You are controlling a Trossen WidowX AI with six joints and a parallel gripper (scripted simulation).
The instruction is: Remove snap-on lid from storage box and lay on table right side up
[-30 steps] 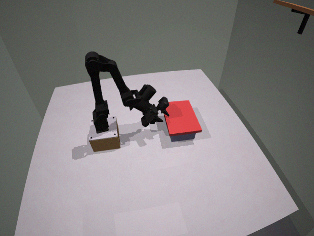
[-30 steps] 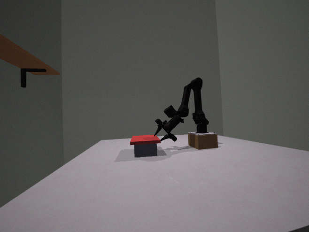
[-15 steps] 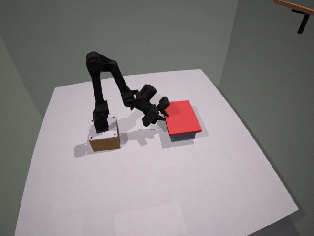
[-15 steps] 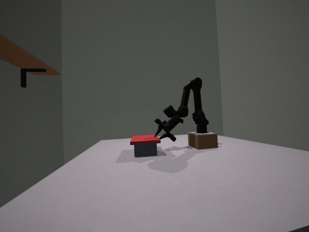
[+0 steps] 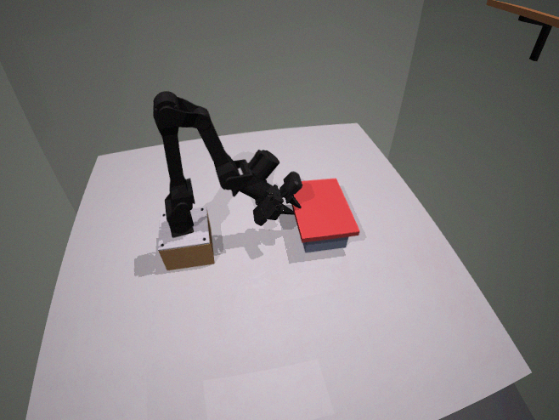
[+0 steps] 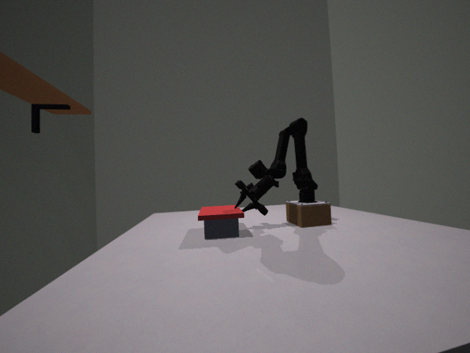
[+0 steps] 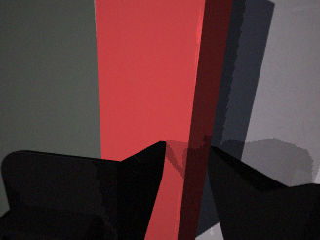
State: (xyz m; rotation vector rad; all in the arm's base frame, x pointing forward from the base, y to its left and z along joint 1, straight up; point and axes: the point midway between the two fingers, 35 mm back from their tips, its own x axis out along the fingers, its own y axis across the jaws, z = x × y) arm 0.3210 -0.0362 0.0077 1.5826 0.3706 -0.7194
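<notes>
Now: the red lid 70 mm ahead of my gripper tip and 20 mm to the right of it. The rest, counted from my gripper tip: blue storage box 70 mm ahead, 40 mm below, 20 mm to the right.
</notes>
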